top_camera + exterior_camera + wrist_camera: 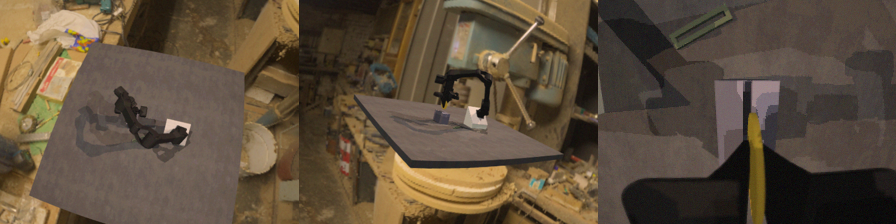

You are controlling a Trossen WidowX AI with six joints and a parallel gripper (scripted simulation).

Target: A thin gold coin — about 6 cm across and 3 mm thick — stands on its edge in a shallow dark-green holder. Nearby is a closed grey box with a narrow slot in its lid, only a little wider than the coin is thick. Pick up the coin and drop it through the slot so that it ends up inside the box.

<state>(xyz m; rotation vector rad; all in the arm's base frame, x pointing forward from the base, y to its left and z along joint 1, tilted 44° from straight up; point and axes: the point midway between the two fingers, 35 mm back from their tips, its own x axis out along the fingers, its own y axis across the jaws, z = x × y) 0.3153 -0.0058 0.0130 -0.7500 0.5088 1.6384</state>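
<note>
Now: the coin 20 mm above my gripper tip.
</note>
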